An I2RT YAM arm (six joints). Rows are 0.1 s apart.
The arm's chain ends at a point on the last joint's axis. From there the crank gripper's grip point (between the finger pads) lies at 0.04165 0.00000 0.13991 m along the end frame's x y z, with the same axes.
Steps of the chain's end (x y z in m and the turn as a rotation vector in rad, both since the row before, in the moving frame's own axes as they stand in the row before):
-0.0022 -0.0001 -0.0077 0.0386 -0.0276 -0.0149
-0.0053 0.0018 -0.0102 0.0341 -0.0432 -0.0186
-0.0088 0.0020 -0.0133 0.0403 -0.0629 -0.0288
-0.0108 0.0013 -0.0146 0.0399 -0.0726 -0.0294
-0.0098 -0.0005 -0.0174 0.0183 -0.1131 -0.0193
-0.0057 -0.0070 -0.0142 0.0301 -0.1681 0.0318
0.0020 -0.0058 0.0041 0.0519 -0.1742 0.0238
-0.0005 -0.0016 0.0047 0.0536 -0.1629 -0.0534
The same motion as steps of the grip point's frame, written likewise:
-0.0061 -0.0061 -0.0067 0.0386 -0.0276 -0.0149
-0.0114 -0.0037 -0.0086 0.0341 -0.0432 -0.0186
-0.0178 -0.0048 -0.0111 0.0403 -0.0629 -0.0288
-0.0212 -0.0054 -0.0121 0.0399 -0.0726 -0.0294
-0.0259 -0.0037 -0.0136 0.0183 -0.1131 -0.0193
-0.0296 -0.0104 -0.0092 0.0301 -0.1681 0.0318
-0.0228 -0.0125 0.0090 0.0519 -0.1742 0.0238
-0.0240 -0.0108 0.0093 0.0536 -0.1629 -0.0534

